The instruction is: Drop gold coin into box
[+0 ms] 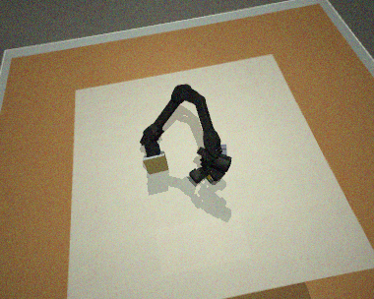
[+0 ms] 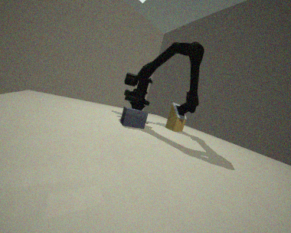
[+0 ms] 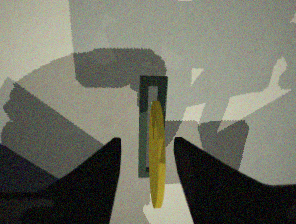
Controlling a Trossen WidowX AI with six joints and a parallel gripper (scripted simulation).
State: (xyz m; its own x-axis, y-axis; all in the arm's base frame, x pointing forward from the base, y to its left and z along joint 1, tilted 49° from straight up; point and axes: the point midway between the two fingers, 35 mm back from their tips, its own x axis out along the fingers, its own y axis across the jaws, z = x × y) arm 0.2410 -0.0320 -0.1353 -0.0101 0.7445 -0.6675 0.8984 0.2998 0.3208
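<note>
Now: gripper tip 1 cm past the coin.
</note>
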